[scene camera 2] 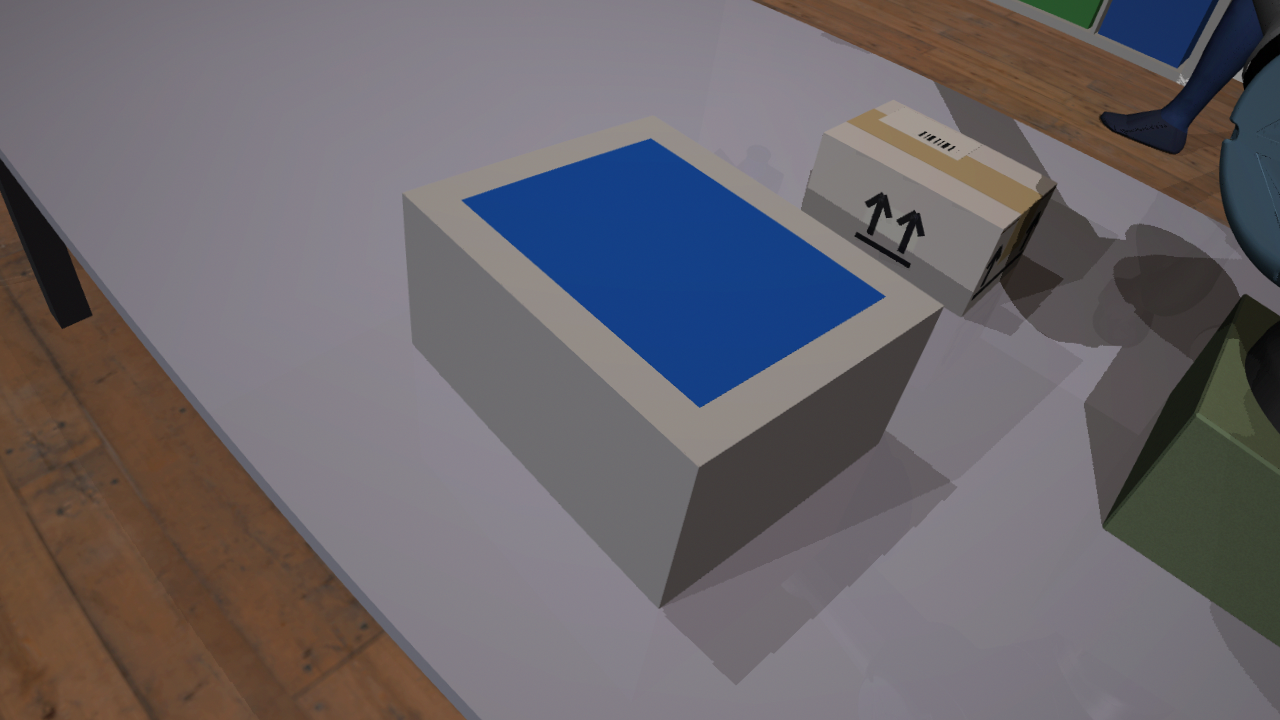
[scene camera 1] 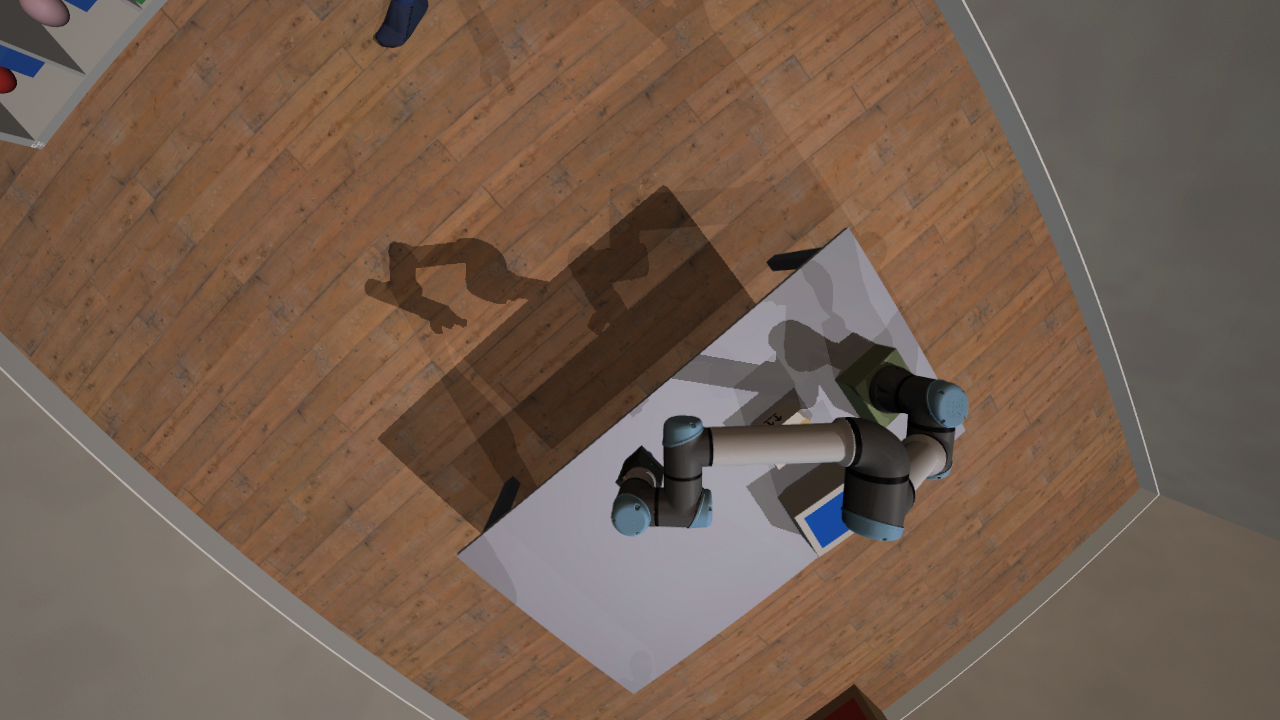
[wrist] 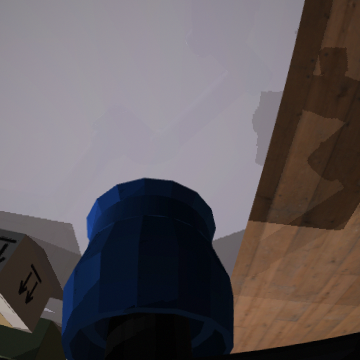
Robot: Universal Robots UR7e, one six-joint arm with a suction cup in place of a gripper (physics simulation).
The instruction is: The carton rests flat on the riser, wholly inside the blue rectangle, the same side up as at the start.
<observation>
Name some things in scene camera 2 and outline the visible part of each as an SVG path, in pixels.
A riser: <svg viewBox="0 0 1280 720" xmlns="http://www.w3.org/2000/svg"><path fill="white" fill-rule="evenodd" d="M652 115L403 192L402 200L412 344L646 597L660 609L805 501L879 443L944 305L770 189Z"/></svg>
</observation>
